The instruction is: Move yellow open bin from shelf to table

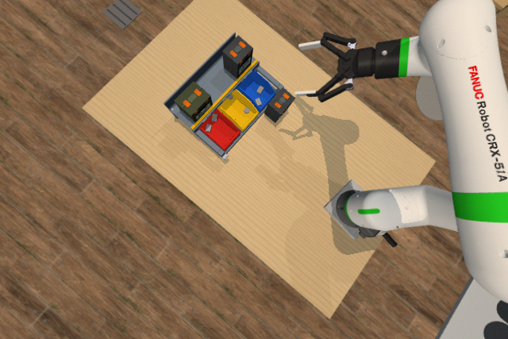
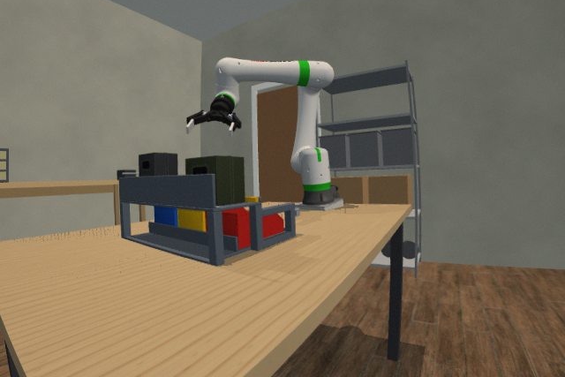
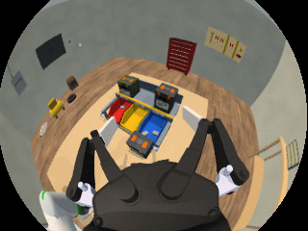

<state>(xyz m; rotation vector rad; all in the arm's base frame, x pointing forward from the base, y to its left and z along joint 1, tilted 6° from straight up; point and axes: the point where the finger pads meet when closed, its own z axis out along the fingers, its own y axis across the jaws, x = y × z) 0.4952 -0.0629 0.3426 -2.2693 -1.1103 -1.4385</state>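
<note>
The yellow open bin is 27 cm below my hand, 18 cm to the left of it and 10 cm ahead of it. Also, from my hand: blue bin 27 cm below, 12 cm ahead, 7 cm to the left; black box 21 cm ahead, 15 cm below, 8 cm to the left; olive box 31 cm to the left, 18 cm ahead, 16 cm below.
</note>
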